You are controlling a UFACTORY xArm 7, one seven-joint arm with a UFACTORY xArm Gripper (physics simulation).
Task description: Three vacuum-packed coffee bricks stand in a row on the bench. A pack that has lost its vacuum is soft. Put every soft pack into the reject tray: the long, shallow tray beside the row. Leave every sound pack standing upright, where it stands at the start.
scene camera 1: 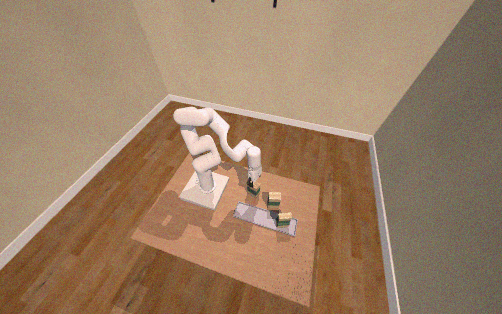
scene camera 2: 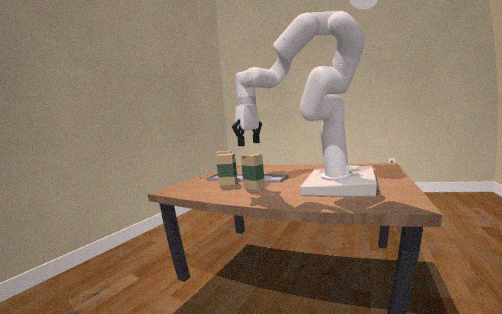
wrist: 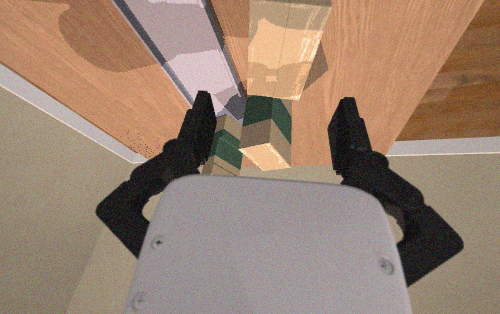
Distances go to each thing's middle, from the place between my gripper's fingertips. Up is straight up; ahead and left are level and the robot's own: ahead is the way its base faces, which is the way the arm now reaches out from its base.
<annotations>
I see my gripper 12 cm short of the shallow reject tray (scene camera 1: 256,215), 15 cm to the left of it and 20 cm above it.
</annotations>
